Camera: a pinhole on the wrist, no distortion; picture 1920 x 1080 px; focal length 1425.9 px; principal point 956.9 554.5 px. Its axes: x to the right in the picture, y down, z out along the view. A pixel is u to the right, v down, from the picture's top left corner.
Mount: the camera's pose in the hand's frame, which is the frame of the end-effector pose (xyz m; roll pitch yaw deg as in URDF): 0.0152 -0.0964 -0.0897 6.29 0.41 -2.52
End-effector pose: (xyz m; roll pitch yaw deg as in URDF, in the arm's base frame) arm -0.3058 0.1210 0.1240 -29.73 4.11 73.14
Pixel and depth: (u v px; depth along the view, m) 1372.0 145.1 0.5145
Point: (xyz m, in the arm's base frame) -0.1867 0.2888 0.6143
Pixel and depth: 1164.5 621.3 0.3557
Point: -0.3052 0.2139 0.4088
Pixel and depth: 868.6 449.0 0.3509
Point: -0.2904 0.1318 0.4256
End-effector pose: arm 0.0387 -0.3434 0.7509 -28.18 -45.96 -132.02
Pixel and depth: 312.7 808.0 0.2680
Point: 0.1970 -0.2003 0.8129
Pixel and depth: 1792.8 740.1 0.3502
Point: 0.0957 -0.3351 1.1041
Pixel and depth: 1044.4 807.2 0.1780
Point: 0.0595 -0.2721 0.8544
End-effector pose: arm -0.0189 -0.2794 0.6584 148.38 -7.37 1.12
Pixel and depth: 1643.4 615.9 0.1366
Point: 0.0729 -0.2095 0.5734
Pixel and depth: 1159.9 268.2 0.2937
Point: 0.0686 -0.2192 0.4021
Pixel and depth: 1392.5 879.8 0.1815
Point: 0.0686 -0.2613 0.5473
